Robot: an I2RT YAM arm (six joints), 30 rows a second.
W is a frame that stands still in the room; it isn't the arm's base.
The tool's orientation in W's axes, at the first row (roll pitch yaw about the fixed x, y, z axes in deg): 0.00, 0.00, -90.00
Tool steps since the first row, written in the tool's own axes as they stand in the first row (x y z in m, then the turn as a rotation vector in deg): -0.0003, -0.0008, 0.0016, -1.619, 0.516, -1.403; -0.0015, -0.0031, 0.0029, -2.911, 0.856, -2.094; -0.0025, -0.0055, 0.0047, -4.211, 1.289, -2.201; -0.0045, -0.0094, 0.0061, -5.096, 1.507, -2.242; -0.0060, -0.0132, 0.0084, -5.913, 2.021, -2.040; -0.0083, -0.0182, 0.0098, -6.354, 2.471, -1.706; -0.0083, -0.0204, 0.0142, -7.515, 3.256, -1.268; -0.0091, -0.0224, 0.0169, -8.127, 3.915, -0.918
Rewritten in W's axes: -0.0008, 0.0003, 0.0016, 0.516, 1.619, -1.403; -0.0031, 0.0015, 0.0029, 0.856, 2.911, -2.094; -0.0055, 0.0025, 0.0047, 1.289, 4.211, -2.201; -0.0094, 0.0045, 0.0061, 1.507, 5.096, -2.242; -0.0132, 0.0060, 0.0084, 2.021, 5.913, -2.040; -0.0182, 0.0083, 0.0098, 2.471, 6.354, -1.706; -0.0204, 0.0083, 0.0142, 3.256, 7.515, -1.268; -0.0224, 0.0091, 0.0169, 3.915, 8.127, -0.918
